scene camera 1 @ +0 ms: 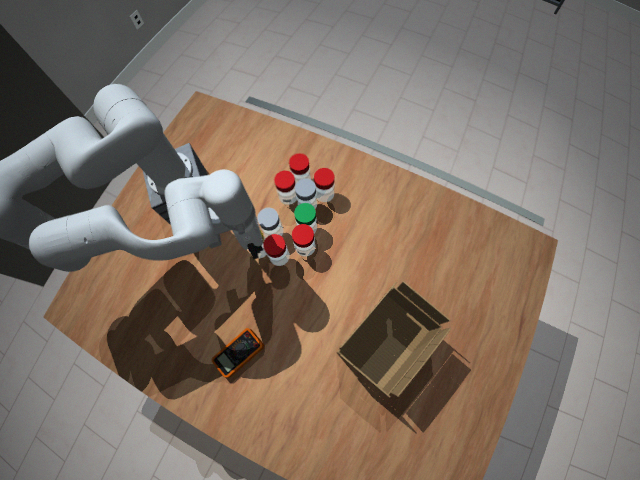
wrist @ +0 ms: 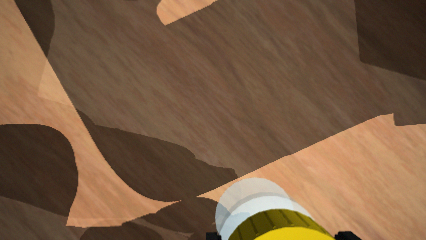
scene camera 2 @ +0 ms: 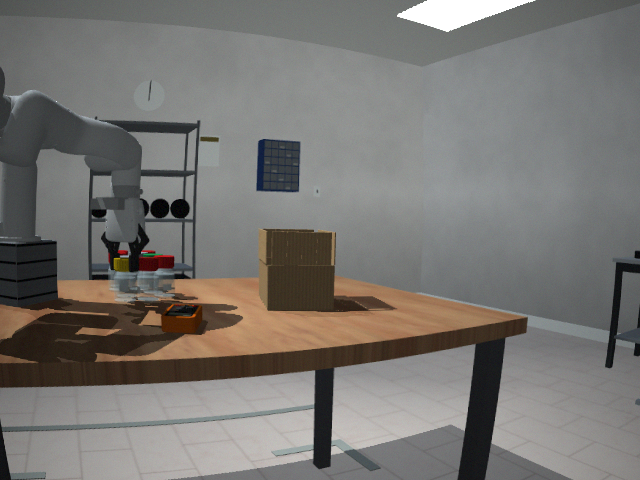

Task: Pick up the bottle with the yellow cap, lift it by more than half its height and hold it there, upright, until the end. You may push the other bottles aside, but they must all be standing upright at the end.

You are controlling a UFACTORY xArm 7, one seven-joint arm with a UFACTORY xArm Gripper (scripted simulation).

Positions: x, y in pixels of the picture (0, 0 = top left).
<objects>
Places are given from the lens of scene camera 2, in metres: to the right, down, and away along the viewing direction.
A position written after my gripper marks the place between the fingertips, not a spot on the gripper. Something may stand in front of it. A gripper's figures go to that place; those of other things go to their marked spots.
my gripper [scene camera 2: 124, 270]: -0.46, 0.07, 1.15
cardboard box [scene camera 2: 301, 277]: -0.04, 0.08, 1.17
red-capped bottle [scene camera 2: 147, 280]: -0.41, 0.10, 1.16
</objects>
